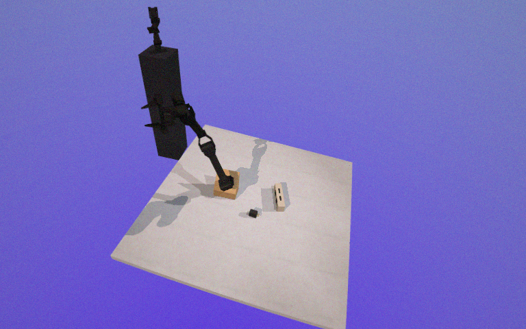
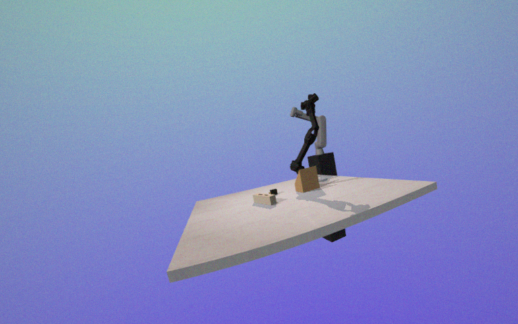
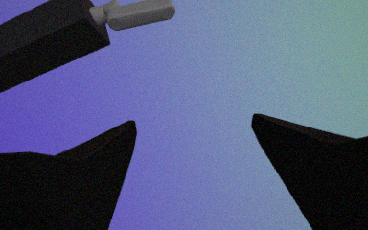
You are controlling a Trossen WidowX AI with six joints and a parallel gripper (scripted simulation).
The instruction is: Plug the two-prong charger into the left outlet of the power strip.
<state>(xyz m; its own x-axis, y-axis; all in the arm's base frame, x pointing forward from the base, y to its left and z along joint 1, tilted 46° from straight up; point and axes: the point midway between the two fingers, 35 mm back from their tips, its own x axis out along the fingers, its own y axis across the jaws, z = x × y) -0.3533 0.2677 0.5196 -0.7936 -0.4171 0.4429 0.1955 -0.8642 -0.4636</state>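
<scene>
My gripper tip is now 590 mm short of the black two-prong charger, 70 mm to the right of it and 650 mm above it.
</scene>
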